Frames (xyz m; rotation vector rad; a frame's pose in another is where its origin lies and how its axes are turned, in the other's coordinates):
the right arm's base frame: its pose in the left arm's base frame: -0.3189 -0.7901 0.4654 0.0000 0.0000 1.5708
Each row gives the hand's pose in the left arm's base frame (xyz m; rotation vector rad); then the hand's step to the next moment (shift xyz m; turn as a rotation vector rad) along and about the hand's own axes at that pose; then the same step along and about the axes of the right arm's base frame.
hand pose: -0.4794 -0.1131 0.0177 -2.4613 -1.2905 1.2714
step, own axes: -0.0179 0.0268 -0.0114 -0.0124 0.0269 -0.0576
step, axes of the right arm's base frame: -0.0267 -0.0199 0.0075 -0.0098 -0.0542 0.0341
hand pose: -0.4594 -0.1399 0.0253 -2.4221 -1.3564 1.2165
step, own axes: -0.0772 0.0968 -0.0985 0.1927 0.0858 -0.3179
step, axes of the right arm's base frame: -0.0894 -0.1110 0.0686 0.1807 -0.3303 0.0618
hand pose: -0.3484 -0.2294 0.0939 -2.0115 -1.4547 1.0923
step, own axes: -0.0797 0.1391 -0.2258 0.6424 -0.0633 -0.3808
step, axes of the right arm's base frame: -0.1006 -0.2503 0.0627 0.6579 -0.3554 0.0511
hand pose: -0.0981 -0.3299 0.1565 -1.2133 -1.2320 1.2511
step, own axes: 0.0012 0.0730 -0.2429 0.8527 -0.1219 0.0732
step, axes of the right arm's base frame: 0.0089 -0.2432 -0.0713 0.8518 0.1068 0.1015
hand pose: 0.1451 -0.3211 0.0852 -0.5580 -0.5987 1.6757
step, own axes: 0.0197 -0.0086 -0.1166 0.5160 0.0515 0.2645
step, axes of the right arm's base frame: 0.0307 -0.0792 -0.0828 0.4769 0.3009 0.1445
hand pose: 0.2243 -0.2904 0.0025 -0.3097 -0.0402 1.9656
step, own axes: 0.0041 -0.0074 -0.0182 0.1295 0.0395 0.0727
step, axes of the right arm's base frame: 0.0047 -0.0094 -0.0171 0.1096 0.1008 0.0378
